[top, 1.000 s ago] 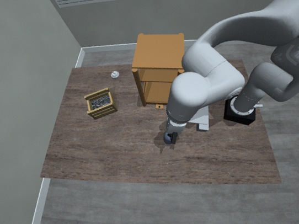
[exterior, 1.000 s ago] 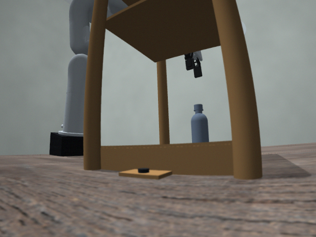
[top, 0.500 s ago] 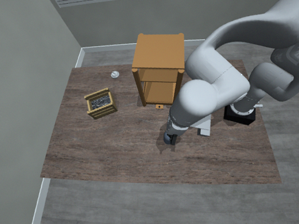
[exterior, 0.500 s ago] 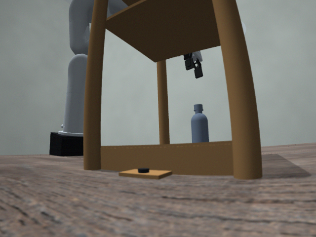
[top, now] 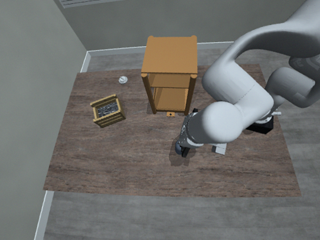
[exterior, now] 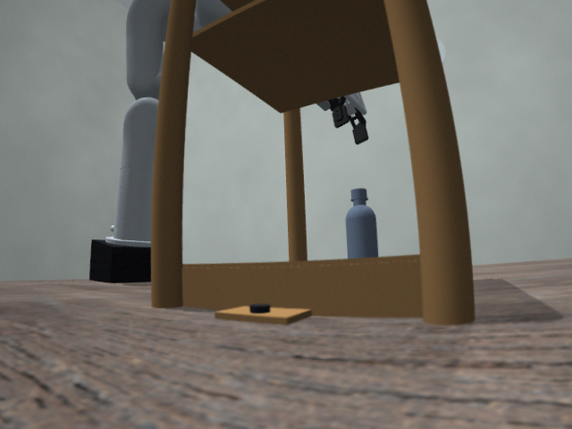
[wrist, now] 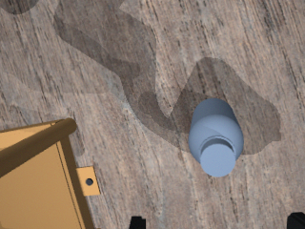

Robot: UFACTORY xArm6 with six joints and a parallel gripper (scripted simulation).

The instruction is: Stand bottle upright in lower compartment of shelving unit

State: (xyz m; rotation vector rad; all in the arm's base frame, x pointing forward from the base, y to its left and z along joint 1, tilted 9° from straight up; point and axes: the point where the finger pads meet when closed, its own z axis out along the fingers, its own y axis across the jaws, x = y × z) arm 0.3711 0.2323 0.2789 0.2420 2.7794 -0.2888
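Now: hand 200 mm above the bottle. The rest, counted from my hand: shelving unit (90 mm ahead, 330 mm to the right, 120 mm below); then white ball (450 mm ahead, 450 mm to the right, 290 mm below).
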